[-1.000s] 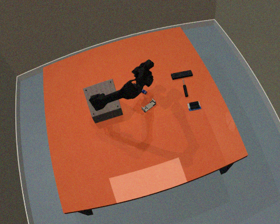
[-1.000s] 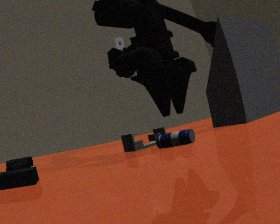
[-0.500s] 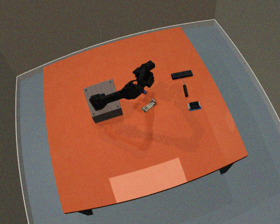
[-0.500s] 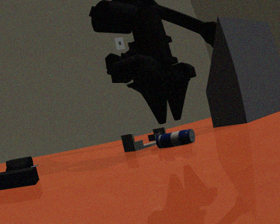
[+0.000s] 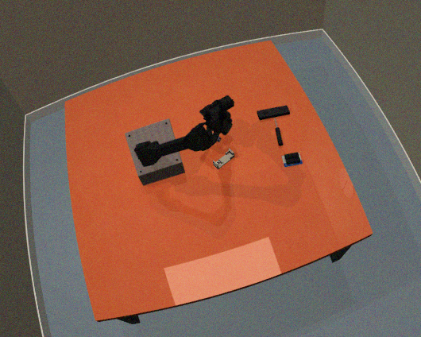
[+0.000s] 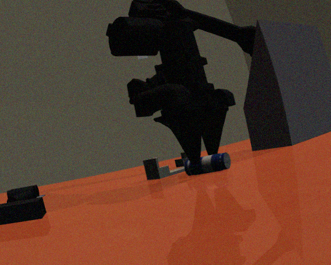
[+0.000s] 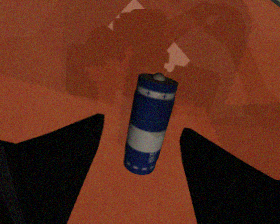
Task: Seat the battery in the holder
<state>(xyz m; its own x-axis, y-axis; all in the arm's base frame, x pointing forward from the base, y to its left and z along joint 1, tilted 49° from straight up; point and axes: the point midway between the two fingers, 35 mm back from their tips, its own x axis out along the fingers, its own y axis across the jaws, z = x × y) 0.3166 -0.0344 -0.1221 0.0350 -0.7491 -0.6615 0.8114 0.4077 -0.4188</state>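
My gripper tip is now 10 mm above the battery. The rest, counted from my gripper tip: white plate (300 mm ahead, 220 mm to the right, 10 mm below); flat black bar (310 mm ahead, 50 mm to the left).
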